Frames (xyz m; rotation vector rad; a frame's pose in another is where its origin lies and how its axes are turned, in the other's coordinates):
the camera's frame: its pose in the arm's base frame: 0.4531 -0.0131 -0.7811 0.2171 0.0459 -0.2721
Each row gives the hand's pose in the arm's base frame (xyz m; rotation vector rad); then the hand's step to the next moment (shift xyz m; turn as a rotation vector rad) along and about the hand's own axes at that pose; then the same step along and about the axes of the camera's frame.
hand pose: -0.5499 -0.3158 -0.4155 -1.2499 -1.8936 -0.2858
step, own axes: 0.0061 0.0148 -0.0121 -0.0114 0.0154 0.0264
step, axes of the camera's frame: 0.0153 0.0104 0.0078 -0.0006 0.0088 -0.0314
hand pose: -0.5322 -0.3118 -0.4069 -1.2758 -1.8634 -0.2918
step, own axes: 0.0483 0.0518 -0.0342 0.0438 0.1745 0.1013
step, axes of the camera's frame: 0.0406 0.0568 0.0361 0.0500 0.1684 -0.1085
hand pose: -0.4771 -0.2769 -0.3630 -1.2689 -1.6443 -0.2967
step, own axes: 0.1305 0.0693 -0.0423 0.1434 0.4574 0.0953
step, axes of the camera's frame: 0.0563 0.1168 0.0826 0.2408 0.3941 -0.1598
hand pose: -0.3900 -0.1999 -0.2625 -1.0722 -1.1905 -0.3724
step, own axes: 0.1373 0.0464 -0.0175 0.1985 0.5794 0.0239
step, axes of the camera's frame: 0.0731 0.0906 0.0881 0.3821 0.4485 -0.1688
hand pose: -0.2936 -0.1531 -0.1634 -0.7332 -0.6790 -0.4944
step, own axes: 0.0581 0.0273 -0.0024 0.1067 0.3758 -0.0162
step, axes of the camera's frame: 0.0518 0.0268 0.0269 0.2527 0.2648 -0.1375
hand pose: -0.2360 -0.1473 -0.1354 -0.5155 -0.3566 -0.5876
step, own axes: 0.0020 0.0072 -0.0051 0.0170 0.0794 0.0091
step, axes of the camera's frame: 0.0066 0.0020 -0.0059 0.0442 0.0645 -0.0237
